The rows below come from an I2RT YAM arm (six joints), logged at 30 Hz.
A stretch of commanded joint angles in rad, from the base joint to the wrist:
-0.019 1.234 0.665 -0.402 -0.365 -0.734
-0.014 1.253 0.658 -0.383 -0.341 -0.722
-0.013 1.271 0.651 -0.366 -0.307 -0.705
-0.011 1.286 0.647 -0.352 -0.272 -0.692
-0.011 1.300 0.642 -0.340 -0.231 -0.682
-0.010 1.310 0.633 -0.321 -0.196 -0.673
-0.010 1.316 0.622 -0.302 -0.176 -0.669
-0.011 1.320 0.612 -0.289 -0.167 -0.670
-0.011 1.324 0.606 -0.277 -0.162 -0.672
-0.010 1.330 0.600 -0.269 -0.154 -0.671
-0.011 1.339 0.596 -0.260 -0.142 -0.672
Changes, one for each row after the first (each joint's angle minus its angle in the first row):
0.005 0.019 -0.007 0.019 0.024 0.012
0.006 0.037 -0.014 0.036 0.058 0.029
0.008 0.052 -0.018 0.050 0.093 0.042
0.008 0.066 -0.023 0.062 0.134 0.052
0.009 0.076 -0.032 0.081 0.169 0.061
0.009 0.082 -0.043 0.100 0.189 0.065
0.008 0.086 -0.053 0.113 0.198 0.064
0.008 0.090 -0.059 0.125 0.203 0.062
0.009 0.096 -0.065 0.133 0.211 0.063
0.008 0.105 -0.069 0.142 0.223 0.062

